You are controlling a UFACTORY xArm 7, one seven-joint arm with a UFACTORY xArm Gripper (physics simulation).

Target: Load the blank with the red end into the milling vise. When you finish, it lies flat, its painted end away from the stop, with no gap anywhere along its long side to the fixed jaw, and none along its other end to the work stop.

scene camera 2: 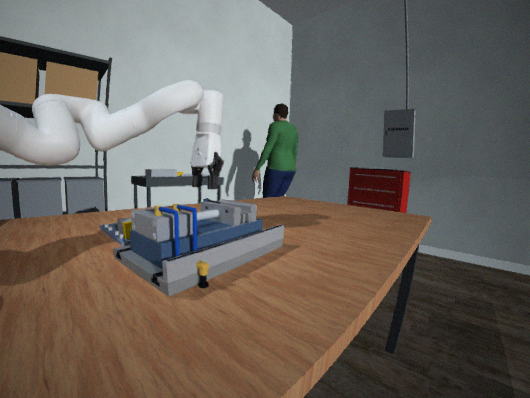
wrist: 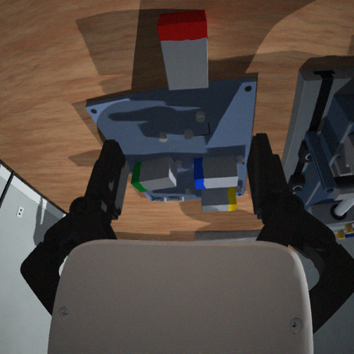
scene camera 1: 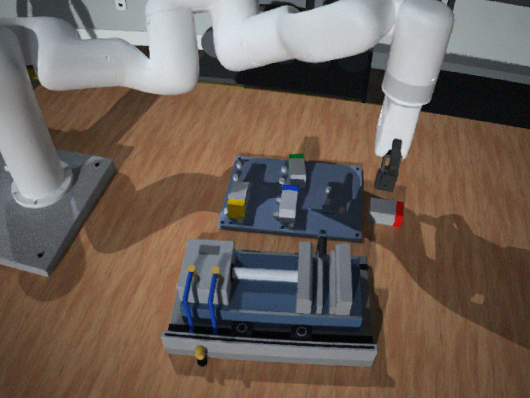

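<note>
The red-ended blank lies flat on the table beside the blue plate, red end pointing away from the plate. It does not show in scene camera 2. My gripper is open and empty, above and behind the blank in scene camera 1; in the wrist view the blank lies beyond the fingertips. The milling vise stands in front of the plate. Its upright grey jaw plates are at its right part, with a narrow slot and a dark rod behind.
The blue plate carries a green-ended blank, a blue-ended blank, a yellow-ended blank and small pegs. Two blue hoses rise at the vise's left. A person stands beyond the table.
</note>
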